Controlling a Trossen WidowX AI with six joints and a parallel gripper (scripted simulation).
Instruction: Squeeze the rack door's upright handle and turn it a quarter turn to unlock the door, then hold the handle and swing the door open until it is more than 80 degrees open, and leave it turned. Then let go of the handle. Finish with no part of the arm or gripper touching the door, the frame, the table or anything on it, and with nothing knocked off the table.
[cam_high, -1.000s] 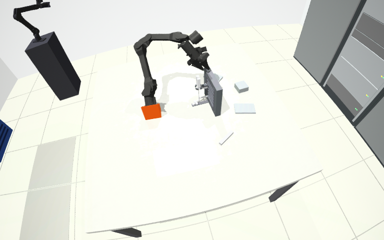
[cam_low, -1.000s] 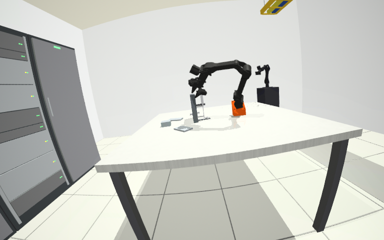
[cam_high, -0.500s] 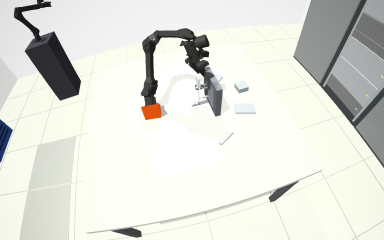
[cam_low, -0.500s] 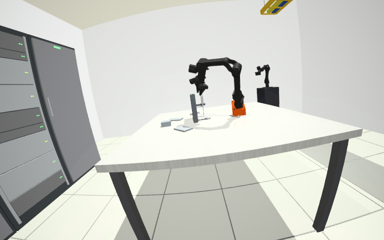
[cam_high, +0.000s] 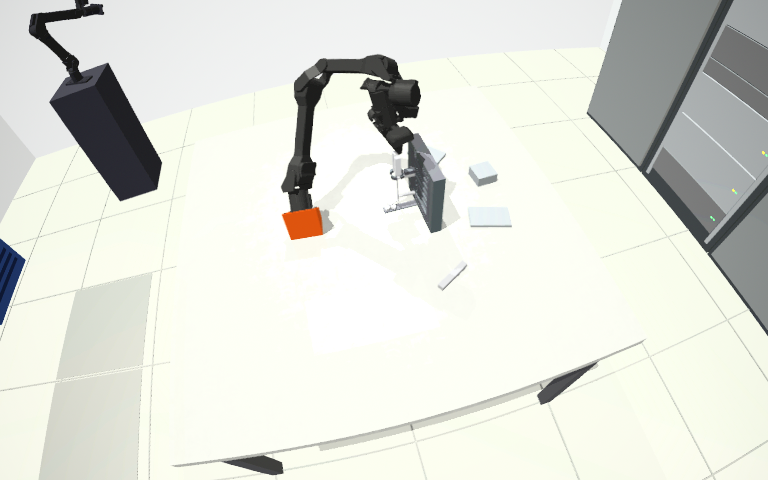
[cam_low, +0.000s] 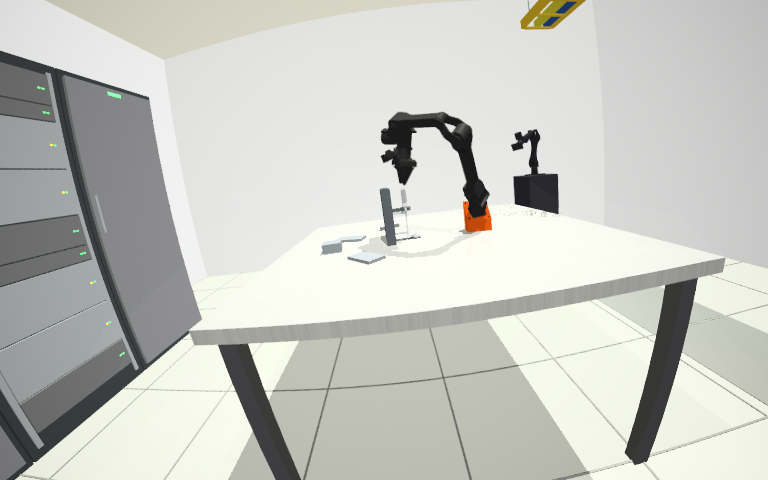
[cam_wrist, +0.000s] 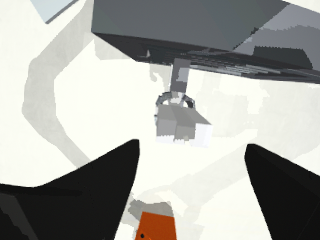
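The upright handle lies 10 mm behind my gripper tip and 100 mm below it. The rest, counted from my gripper tip: flat grey plate 250 mm ahead, 150 mm to the right, 220 mm below.
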